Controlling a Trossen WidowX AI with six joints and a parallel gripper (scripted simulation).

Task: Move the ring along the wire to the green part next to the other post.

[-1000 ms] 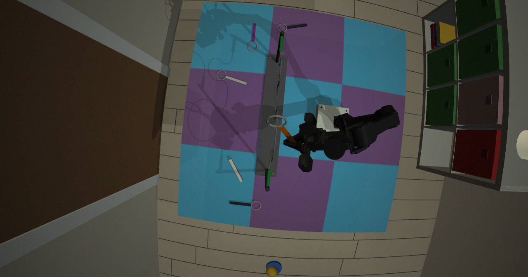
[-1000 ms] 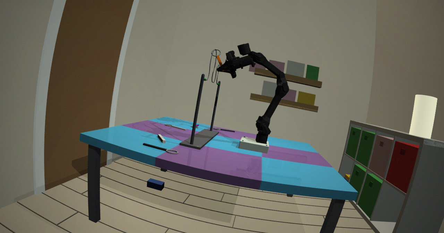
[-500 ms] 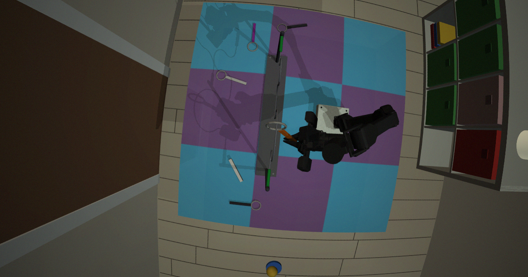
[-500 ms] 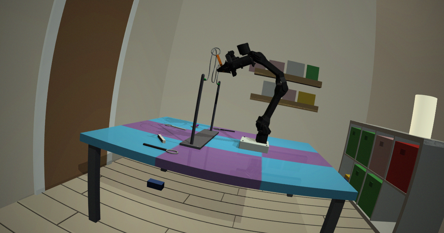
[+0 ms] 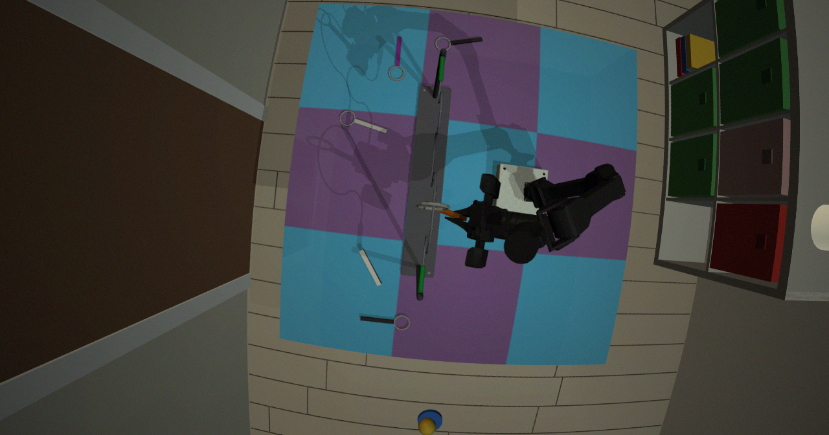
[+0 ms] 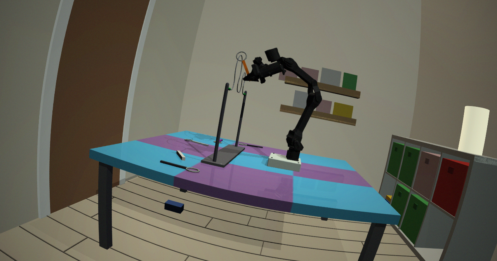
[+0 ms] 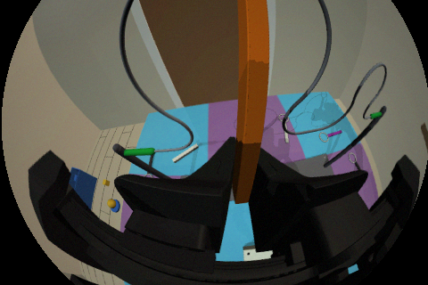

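The orange-handled ring is 10 mm ahead of my gripper tip, 10 mm to the right of it and 90 mm above it. The rest, counted from my gripper tip: white bar: 210 mm ahead, 200 mm to the left, 410 mm below.
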